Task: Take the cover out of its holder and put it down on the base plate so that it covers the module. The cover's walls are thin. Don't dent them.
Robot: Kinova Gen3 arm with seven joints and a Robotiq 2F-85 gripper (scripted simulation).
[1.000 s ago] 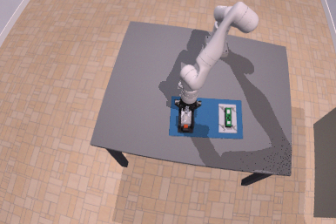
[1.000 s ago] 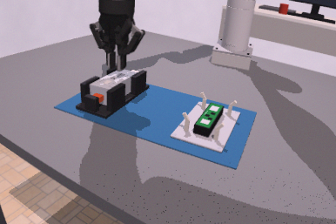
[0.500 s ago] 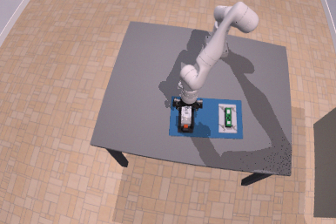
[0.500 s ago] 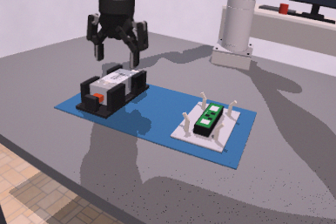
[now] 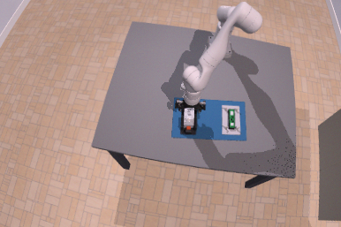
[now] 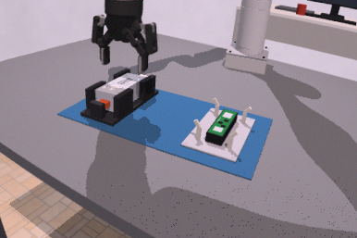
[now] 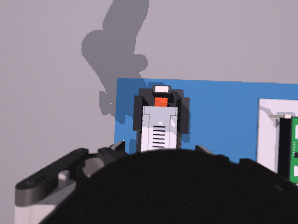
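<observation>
My hand is 6 cm above the light grey cover.
</observation>
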